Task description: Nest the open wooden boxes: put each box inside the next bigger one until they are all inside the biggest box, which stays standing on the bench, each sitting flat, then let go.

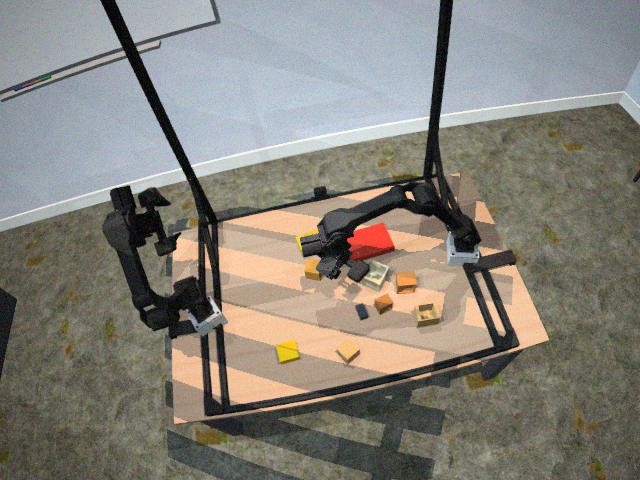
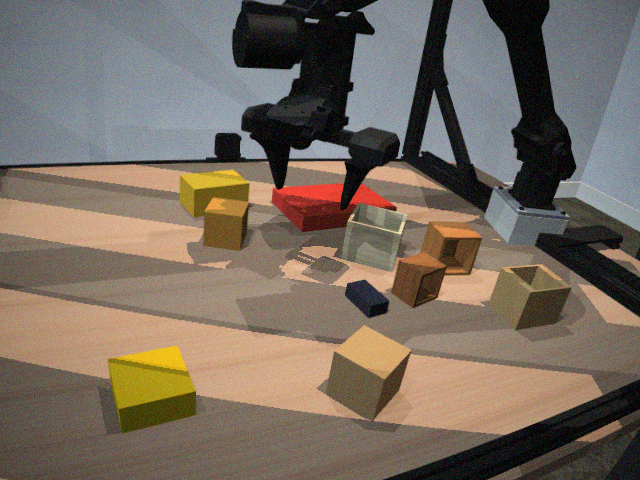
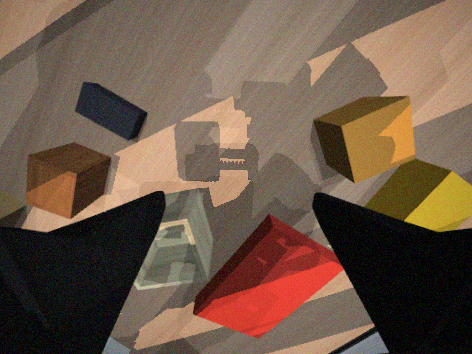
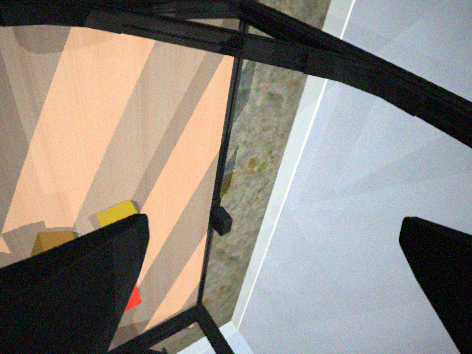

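Where they show: left gripper, fingertip midpoint: (image 1: pixel 342 272) (image 2: pixel 310 198) (image 3: pixel 240 199); right gripper, fingertip midpoint: (image 1: pixel 175 218) (image 4: pixel 275 228); left arm's base, link origin: (image 1: pixel 464 244) (image 2: pixel 531 200); right arm's base, link origin: (image 1: pixel 203 312).
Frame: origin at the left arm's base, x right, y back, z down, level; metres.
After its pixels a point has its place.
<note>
A grey-green open box (image 1: pixel 379 268) {y -0.286, x -0.091, z 0.033 m} (image 2: pixel 369 245) {y -0.316, x -0.152, z 0.031 m} (image 3: pixel 202 225) {y -0.336, x -0.110, z 0.037 m} stands upright. A tan open box (image 1: pixel 428 320) {y -0.124, x -0.278, z 0.014 m} (image 2: pixel 540 305) {y -0.130, x -0.279, z 0.028 m} stands upright at the right. An orange-brown box (image 1: pixel 405 277) {y -0.200, x -0.137, z 0.002 m} (image 2: pixel 453 229) {y -0.201, x -0.142, z 0.002 m} and a smaller brown box (image 1: pixel 383 302) {y -0.266, x -0.224, z 0.014 m} (image 2: pixel 408 279) {y -0.284, x -0.233, z 0.030 m} (image 3: pixel 52 182) {y -0.272, x -0.222, z 0.014 m} lie on their sides, openings sideways. An orange cube (image 1: pixel 312 270) {y -0.506, x -0.126, z 0.011 m} (image 2: pixel 225 224) {y -0.505, x -0.134, z 0.026 m} (image 3: pixel 372 145) {y -0.499, x -0.110, z 0.012 m} and a tan cube (image 1: pixel 347 350) {y -0.363, x -0.391, z 0.012 m} (image 2: pixel 369 361) {y -0.369, x -0.399, z 0.012 m} show no opening. My left gripper (image 1: pixel 342 272) {y -0.401, x -0.145, z -0.025 m} (image 2: pixel 311 197) {y -0.401, x -0.145, z -0.025 m} (image 3: pixel 240 199) {y -0.401, x -0.145, z -0.025 m} is open and empty above the bench, near the grey-green box. My right gripper (image 1: pixel 172 219) {y -0.875, x -0.152, z -0.287 m} (image 4: pixel 275 228) {y -0.875, x -0.152, z -0.287 m} is open and empty, raised at the far left.
A red block (image 1: pixel 373 241) {y -0.313, x 0.018, z 0.037 m} (image 2: pixel 330 198) {y -0.347, x 0.012, z 0.037 m} (image 3: pixel 280 285) {y -0.362, x 0.016, z 0.037 m} lies behind the grey-green box. A yellow block (image 2: pixel 214 188) {y -0.529, x -0.031, z 0.019 m} (image 3: pixel 430 197) {y -0.535, x -0.030, z 0.017 m} (image 4: pixel 116 213) {y -0.571, x -0.020, z 0.044 m} is behind the orange cube. Another yellow block (image 1: pixel 287 351) {y -0.547, x -0.405, z 0.033 m} (image 2: pixel 152 387) {y -0.544, x -0.416, z 0.034 m} lies at the front left. A navy block (image 1: pixel 361 311) {y -0.334, x -0.247, z 0.044 m} (image 2: pixel 366 298) {y -0.338, x -0.257, z 0.044 m} (image 3: pixel 111 111) {y -0.337, x -0.242, z 0.044 m} lies beside the small brown box.
</note>
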